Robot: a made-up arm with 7 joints. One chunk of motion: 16 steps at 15 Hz.
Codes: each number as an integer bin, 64 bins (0 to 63) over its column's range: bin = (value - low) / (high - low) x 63, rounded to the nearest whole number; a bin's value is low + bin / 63 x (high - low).
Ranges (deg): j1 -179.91..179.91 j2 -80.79..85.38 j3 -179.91..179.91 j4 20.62..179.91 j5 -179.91..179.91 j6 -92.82..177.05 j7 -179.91..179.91
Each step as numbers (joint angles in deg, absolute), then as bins.
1 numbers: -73.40 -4.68 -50.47 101.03 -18.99 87.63 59.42
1 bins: 19 29 23 32 28 42 42
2 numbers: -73.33 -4.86 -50.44 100.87 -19.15 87.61 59.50
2 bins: 19 29 23 32 28 42 42
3 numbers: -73.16 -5.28 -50.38 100.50 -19.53 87.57 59.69
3 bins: 19 29 23 32 28 42 42
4 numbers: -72.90 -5.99 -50.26 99.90 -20.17 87.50 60.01
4 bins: 19 28 23 31 28 42 42
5 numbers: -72.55 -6.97 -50.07 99.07 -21.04 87.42 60.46
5 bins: 19 28 23 31 28 42 42
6 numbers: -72.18 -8.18 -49.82 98.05 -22.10 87.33 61.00
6 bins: 19 28 23 31 28 42 42
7 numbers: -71.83 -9.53 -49.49 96.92 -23.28 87.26 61.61
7 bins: 19 27 23 30 27 42 42
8 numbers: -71.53 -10.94 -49.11 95.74 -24.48 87.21 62.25
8 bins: 19 26 23 30 27 42 42
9 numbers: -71.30 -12.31 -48.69 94.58 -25.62 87.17 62.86
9 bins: 19 26 23 29 27 42 43
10 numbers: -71.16 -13.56 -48.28 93.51 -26.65 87.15 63.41
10 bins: 19 25 23 29 27 42 43
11 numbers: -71.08 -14.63 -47.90 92.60 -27.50 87.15 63.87
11 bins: 19 25 23 28 27 42 43
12 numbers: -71.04 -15.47 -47.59 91.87 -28.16 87.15 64.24
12 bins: 19 25 23 28 27 42 43
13 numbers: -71.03 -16.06 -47.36 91.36 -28.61 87.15 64.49
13 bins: 19 25 23 28 26 42 43
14 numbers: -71.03 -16.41 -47.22 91.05 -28.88 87.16 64.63
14 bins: 19 24 23 28 26 42 43
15 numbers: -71.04 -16.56 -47.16 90.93 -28.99 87.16 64.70
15 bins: 19 24 23 28 26 42 43
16 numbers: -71.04 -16.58 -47.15 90.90 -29.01 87.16 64.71
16 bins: 19 24 23 28 26 42 43
